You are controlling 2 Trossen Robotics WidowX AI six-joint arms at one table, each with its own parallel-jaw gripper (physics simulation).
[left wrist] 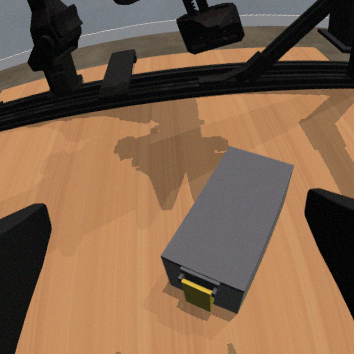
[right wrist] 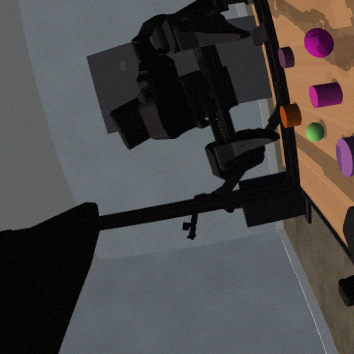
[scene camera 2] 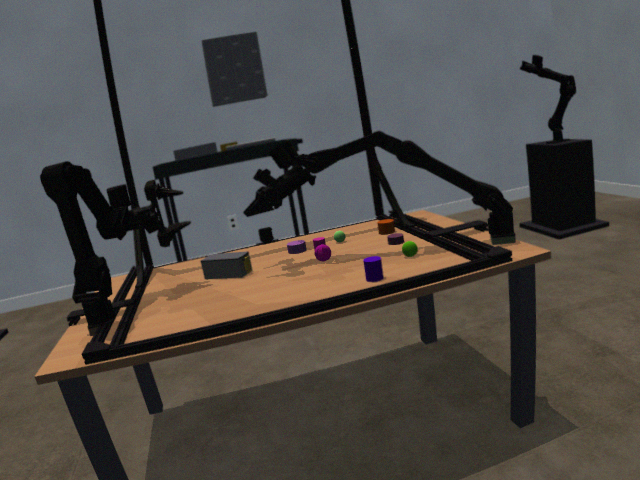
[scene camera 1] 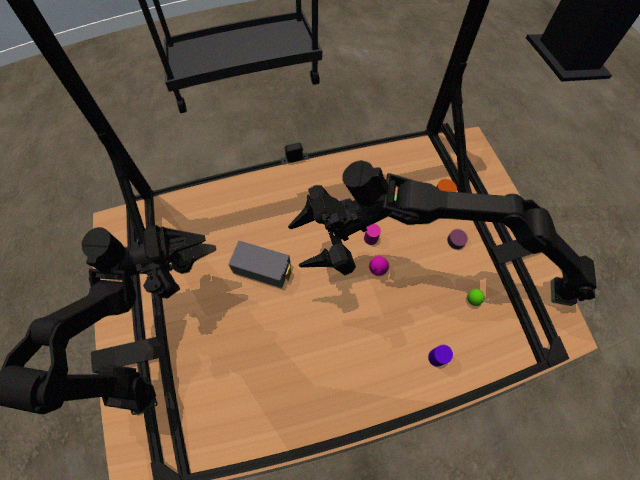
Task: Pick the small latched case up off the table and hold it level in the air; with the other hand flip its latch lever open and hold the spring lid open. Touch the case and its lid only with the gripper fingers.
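Frame: origin at the left arm's base, x down, y left, z ahead, level; millimetres.
Seen in the pictures: left gripper, fingertip midpoint: point(left wrist: 178, 210) point(right wrist: 262, 86) point(scene camera 2: 244, 214) point(scene camera 1: 294, 246); right gripper, fingertip midpoint: point(right wrist: 229, 218) point(scene camera 2: 187, 207) point(scene camera 1: 210, 243); left arm's base at its link origin: point(scene camera 2: 502, 234) point(scene camera 1: 565, 290); right arm's base at its link origin: point(left wrist: 65, 86) point(scene camera 2: 101, 321) point(scene camera 1: 141, 396).
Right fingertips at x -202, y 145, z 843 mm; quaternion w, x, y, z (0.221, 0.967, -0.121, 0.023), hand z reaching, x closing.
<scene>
Pixels of each thing's top centre, then the offset from my right fingertips to it.
- small grey case at its top centre: point(left wrist: 234, 209) point(scene camera 1: 260, 260) point(scene camera 2: 225, 255) dy -48, dx +163, dz -63 mm
- magenta cylinder at its top centre: point(right wrist: 312, 96) point(scene camera 1: 373, 230) point(scene camera 2: 318, 238) dy -189, dx +175, dz -308 mm
- magenta ball at its top centre: point(right wrist: 304, 43) point(scene camera 1: 380, 262) point(scene camera 2: 321, 244) dy -108, dx +173, dz -337 mm
- mauve disc at its top centre: point(right wrist: 281, 57) point(scene camera 1: 458, 237) point(scene camera 2: 395, 235) dy -232, dx +198, dz -533 mm
- violet cylinder at its top centre: point(scene camera 1: 443, 354) point(scene camera 2: 372, 259) dy +79, dx +171, dz -510 mm
- orange cylinder at its top centre: point(right wrist: 282, 116) point(scene camera 1: 447, 187) point(scene camera 2: 385, 221) dy -371, dx +183, dz -489 mm
- purple disc at its top centre: point(right wrist: 343, 157) point(scene camera 2: 295, 242) dy -242, dx +193, dz -215 mm
- pale green ball at its top centre: point(right wrist: 306, 133) point(scene camera 2: 338, 230) dy -302, dx +183, dz -345 mm
The small grey case point(scene camera 1: 260, 262) point(scene camera 2: 225, 265) point(left wrist: 232, 220) rests flat on the table with its lid shut. Its yellow latch lever point(scene camera 1: 288, 270) point(scene camera 2: 247, 264) point(left wrist: 197, 294) is on the end facing right in scene camera 1. My left gripper point(scene camera 1: 296, 245) point(scene camera 2: 247, 212) point(left wrist: 178, 210) point(right wrist: 262, 86) is open and empty, above the table beyond the latch end; in its wrist view the case lies between and beyond the fingers. My right gripper point(scene camera 1: 208, 243) point(scene camera 2: 185, 208) point(right wrist: 229, 218) is open and empty, raised on the other side of the case, which its wrist view does not show.
A magenta cylinder point(scene camera 1: 372, 234) and magenta ball point(scene camera 1: 378, 265) lie near the left gripper. Farther right are a mauve disc point(scene camera 1: 457, 239), green ball point(scene camera 1: 475, 297), violet cylinder point(scene camera 1: 440, 355) and orange cylinder point(scene camera 1: 446, 186). A purple disc point(scene camera 2: 296, 246) and pale green ball point(scene camera 2: 339, 236) lie farther back.
</scene>
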